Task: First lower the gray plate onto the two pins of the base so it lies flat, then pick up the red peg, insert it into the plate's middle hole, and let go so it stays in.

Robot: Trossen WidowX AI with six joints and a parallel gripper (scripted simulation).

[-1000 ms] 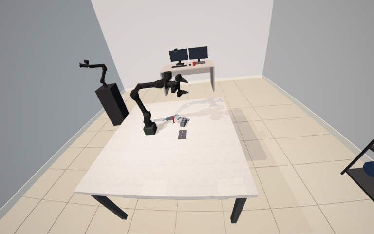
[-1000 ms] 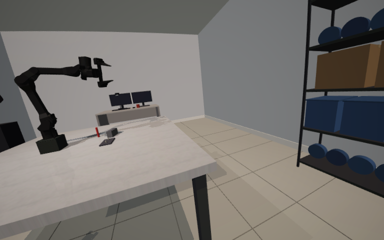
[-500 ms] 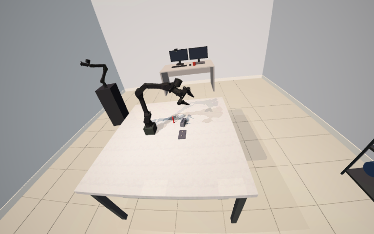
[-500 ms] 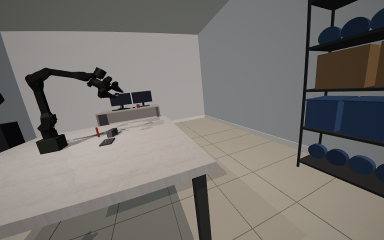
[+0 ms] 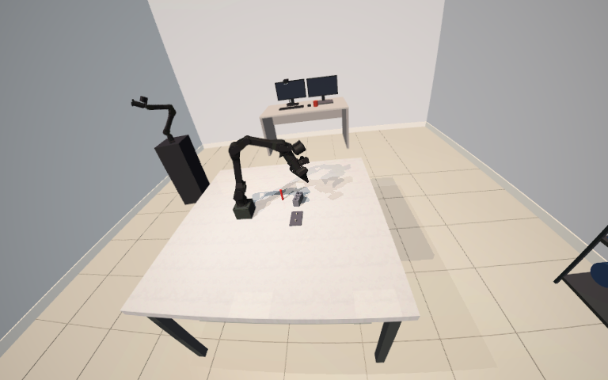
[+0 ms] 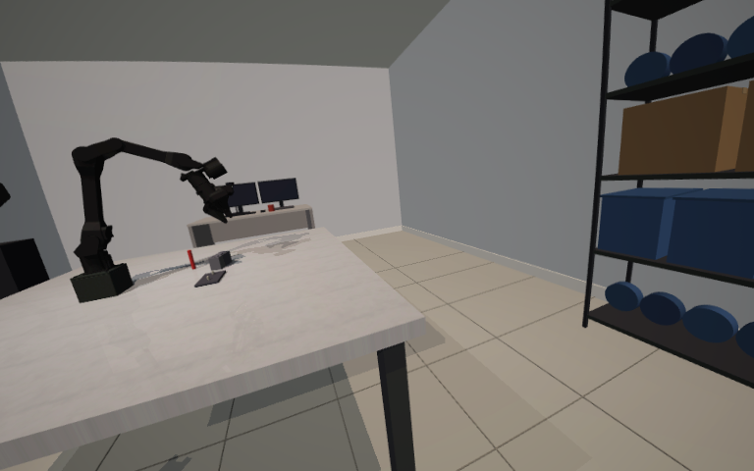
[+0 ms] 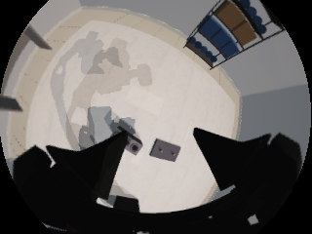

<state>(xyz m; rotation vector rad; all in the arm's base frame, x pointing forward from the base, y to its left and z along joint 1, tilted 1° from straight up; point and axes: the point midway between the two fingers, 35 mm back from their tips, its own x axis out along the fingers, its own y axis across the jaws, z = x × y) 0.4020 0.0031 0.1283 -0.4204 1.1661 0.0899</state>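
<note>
The gray plate is 15 cm below my gripper tip, 7 cm behind it and 4 cm to the left of it. Round my gripper tip: red peg 17 cm behind, 14 cm below, 10 cm to the left.
</note>
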